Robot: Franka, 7 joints.
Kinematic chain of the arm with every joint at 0, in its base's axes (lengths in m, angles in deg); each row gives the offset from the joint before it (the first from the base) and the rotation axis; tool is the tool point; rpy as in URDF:
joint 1: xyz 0 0 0.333 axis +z
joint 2: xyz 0 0 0 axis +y
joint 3: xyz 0 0 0.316 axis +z
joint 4: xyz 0.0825 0 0 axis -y
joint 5: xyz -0.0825 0 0.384 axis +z
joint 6: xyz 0 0 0 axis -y
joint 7: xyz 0.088 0 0 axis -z
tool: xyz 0 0 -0.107 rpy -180 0 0
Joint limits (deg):
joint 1: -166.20..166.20
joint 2: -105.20..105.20
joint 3: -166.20..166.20
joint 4: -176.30..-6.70
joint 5: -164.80..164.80
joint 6: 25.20..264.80
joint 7: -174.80..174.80
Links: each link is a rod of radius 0.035 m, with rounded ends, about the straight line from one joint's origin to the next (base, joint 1, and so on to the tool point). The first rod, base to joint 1, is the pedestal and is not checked.
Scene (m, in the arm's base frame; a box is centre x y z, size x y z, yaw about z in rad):
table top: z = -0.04
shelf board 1: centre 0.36 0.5 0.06 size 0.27 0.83 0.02 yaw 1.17
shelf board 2: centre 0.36 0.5 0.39 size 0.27 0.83 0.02 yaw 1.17
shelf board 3: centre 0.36 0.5 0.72 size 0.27 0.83 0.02 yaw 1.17
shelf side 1: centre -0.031 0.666 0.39 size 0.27 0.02 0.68 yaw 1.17
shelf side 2: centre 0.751 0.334 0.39 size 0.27 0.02 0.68 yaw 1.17
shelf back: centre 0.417 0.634 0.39 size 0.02 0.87 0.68 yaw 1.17
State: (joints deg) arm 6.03 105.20 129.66 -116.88 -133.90 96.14 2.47
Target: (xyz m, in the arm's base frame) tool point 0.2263 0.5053 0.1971
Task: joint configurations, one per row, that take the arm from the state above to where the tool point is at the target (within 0.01 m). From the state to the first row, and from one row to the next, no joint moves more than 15 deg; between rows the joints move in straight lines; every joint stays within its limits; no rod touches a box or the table.
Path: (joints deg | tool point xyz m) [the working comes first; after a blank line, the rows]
Joints at the target: -10.70 105.20 89.80 -126.95 -125.00 83.17 2.47
Straight joint move there: touches shelf board 2.

1: -5.46 105.20 133.69 -131.26 -130.56 91.79 2.47 | 0.2354 0.4239 0.6067
2: -16.95 105.20 137.72 -145.64 -127.21 87.44 2.47 | 0.1970 0.3385 0.6071
3: -28.44 105.20 141.74 -160.02 -123.87 83.09 2.47 | 0.1476 0.2728 0.5783
4: -29.73 102.76 128.00 -159.99 -121.16 79.71 2.47 | 0.1563 0.3229 0.4905
5: -31.03 100.32 114.26 -159.95 -118.44 76.33 2.47 | 0.1597 0.3482 0.3928
6: -32.32 97.89 100.51 -159.91 -115.73 72.95 2.47 | 0.1570 0.3470 0.2925
7: -33.61 95.45 86.77 -159.88 -113.01 69.57 2.47 | 0.1477 0.3200 0.1971
8: -25.97 98.70 87.78 -148.90 -117.01 74.10 2.47 | 0.1792 0.3852 0.2029
9: -18.34 101.95 88.79 -137.93 -121.01 78.64 2.47 | 0.2056 0.4472 0.2038
10: -10.70 105.20 89.80 -126.95 -125.00 83.17 2.47 | 0.2263 0.5053 0.1971

